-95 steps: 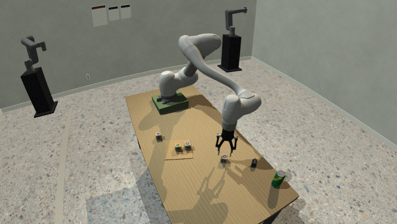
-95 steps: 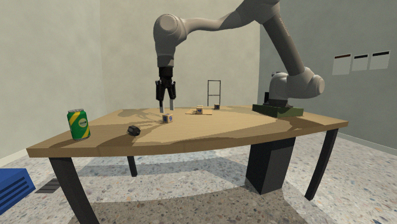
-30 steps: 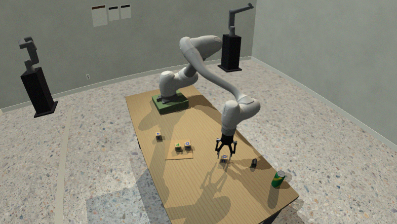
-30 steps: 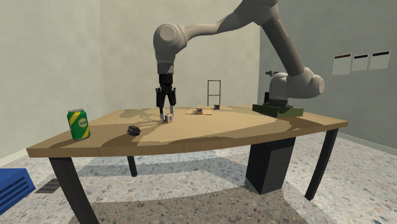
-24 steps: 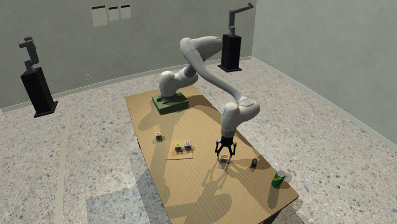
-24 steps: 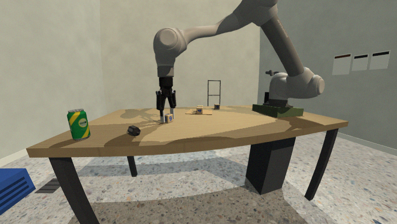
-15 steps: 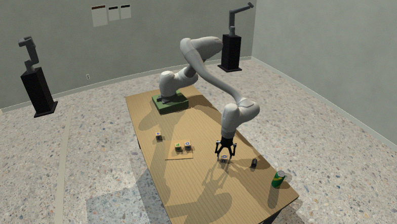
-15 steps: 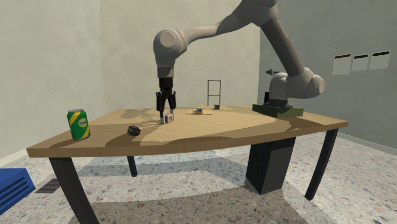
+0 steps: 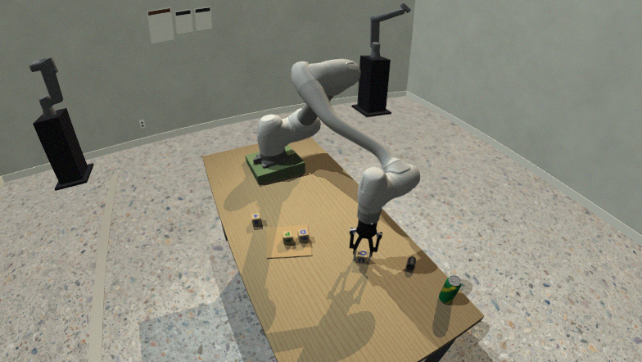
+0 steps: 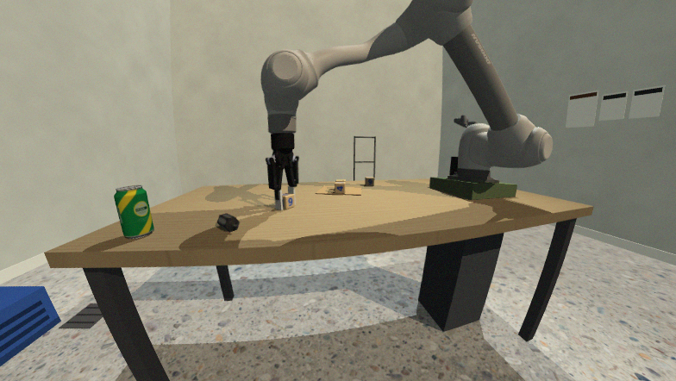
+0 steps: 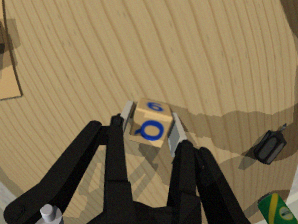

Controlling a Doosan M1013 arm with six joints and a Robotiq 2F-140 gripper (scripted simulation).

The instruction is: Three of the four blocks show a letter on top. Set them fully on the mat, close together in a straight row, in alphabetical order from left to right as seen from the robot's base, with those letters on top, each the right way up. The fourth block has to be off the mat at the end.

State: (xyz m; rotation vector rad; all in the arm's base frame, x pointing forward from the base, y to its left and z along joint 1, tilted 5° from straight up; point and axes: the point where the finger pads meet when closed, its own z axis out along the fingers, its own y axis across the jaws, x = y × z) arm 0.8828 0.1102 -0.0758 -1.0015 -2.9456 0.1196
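The blue-lettered block is 1 cm below my hand. The rest, counted from my hand: D block: 22 cm behind, 18 cm to the right; tan mat: 24 cm behind, 25 cm to the right, 3 cm below; black object: 12 cm ahead, 19 cm to the left, 1 cm below.
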